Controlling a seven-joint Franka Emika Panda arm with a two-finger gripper.
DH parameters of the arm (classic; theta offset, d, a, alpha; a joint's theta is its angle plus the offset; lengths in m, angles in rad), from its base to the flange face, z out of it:
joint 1: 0 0.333 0 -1.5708
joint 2: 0 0 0 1.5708
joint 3: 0 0.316 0.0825 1.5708
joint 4: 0 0 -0.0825 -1.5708
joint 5: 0 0.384 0 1.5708
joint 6: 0 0 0.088 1.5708
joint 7: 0 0.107 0 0
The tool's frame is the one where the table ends.
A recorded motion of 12 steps. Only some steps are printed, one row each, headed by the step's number.
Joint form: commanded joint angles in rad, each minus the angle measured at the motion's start. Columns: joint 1, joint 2, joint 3, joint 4, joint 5, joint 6, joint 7.
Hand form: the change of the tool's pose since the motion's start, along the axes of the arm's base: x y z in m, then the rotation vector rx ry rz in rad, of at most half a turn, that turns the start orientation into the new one. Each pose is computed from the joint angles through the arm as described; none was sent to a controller.
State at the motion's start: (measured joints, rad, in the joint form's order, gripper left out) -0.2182 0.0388 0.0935 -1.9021 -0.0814 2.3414 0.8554
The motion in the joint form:
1: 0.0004 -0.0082 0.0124 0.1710 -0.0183 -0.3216 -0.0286
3: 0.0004 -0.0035 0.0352 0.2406 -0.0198 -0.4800 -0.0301
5: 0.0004 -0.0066 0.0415 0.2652 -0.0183 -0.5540 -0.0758
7: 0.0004 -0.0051 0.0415 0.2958 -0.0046 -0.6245 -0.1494
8: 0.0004 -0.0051 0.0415 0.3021 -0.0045 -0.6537 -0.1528
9: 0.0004 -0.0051 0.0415 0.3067 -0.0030 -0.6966 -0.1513
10: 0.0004 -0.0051 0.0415 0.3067 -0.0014 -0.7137 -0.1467
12: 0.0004 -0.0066 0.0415 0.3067 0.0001 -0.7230 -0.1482
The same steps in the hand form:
1: -0.0076 0.0040 0.0543 -0.0179 0.1463 0.0174
3: -0.0142 0.0158 0.0694 -0.0115 0.2388 0.0279
5: -0.0203 0.0194 0.0758 -0.0177 0.2891 0.0718
7: -0.0253 0.0202 0.0828 -0.0156 0.3350 0.1389
8: -0.0280 0.0202 0.0831 -0.0126 0.3578 0.1404
9: -0.0322 0.0204 0.0814 -0.0046 0.3953 0.1365
10: -0.0340 0.0205 0.0799 0.0006 0.4115 0.1313
12: -0.0354 0.0208 0.0799 0.0029 0.4192 0.1324

